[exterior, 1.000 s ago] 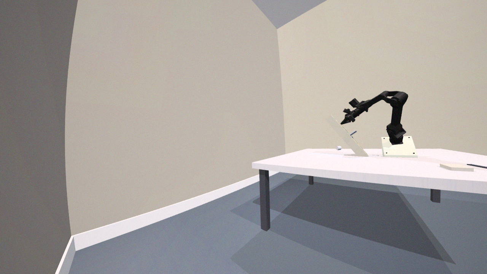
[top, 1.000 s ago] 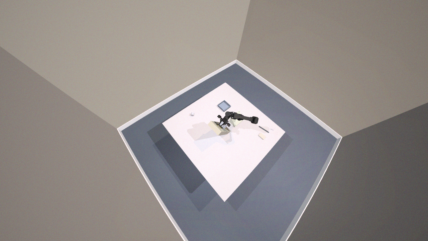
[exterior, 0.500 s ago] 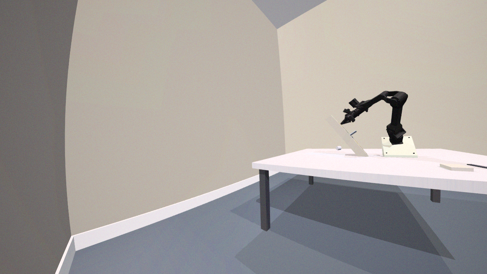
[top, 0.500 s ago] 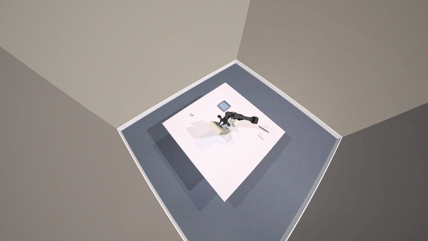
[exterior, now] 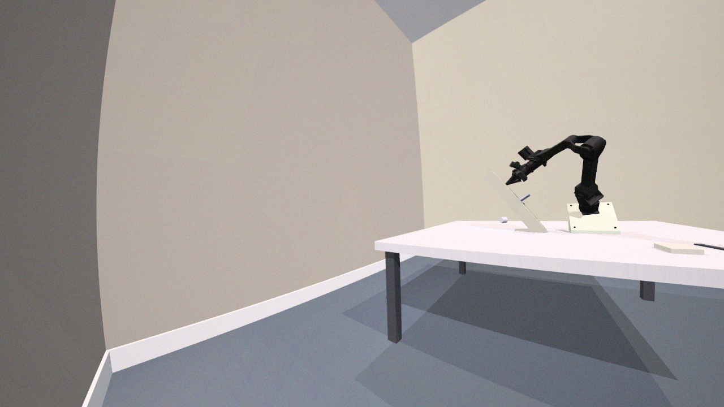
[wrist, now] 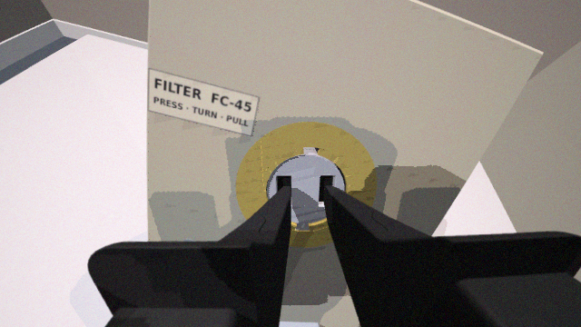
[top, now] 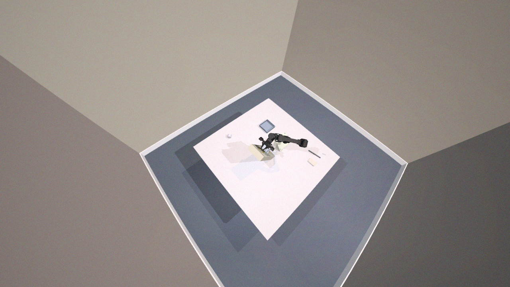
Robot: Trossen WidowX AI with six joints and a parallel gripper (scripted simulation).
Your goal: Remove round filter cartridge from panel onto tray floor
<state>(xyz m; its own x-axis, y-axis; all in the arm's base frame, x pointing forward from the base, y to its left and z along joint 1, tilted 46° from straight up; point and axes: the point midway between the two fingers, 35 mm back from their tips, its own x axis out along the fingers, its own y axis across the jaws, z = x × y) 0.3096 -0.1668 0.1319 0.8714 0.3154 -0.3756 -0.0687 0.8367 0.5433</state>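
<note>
My gripper tip is 20 mm short of the grey round filter cartridge and 10 mm above it. Round my gripper tip: beige service panel 90 mm below, 30 mm behind; then small white cylinder 480 mm to the right, 250 mm below, 40 mm ahead; then pale blue bracket 100 mm below, 80 mm behind, 10 mm to the left.
</note>
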